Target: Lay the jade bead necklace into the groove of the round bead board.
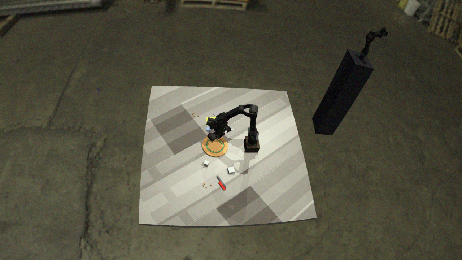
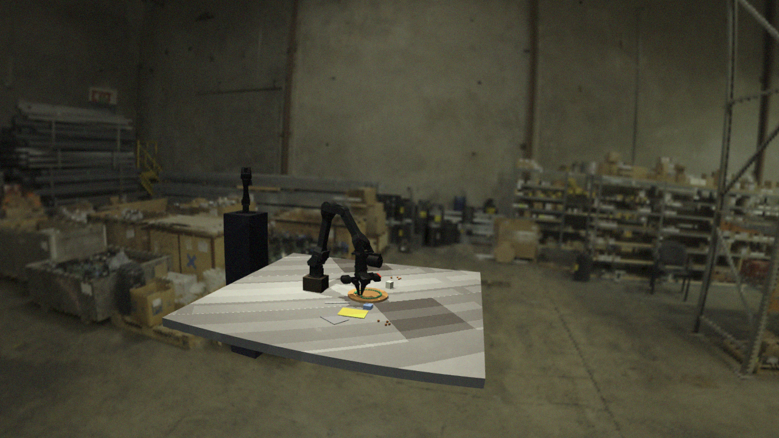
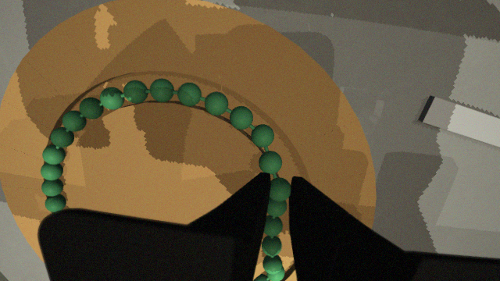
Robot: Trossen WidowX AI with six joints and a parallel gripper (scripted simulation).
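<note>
My gripper tip is 70 mm short of the blue block, 100 mm to the left of it and 10 mm above it. From my gripper tip the other things lie so: yellow pad 40 mm ahead, 180 mm to the right, 20 mm below; then white strip 80 mm behind, 100 mm to the right, 20 mm below; then cream cube 80 mm ahead, 230 mm to the left.
</note>
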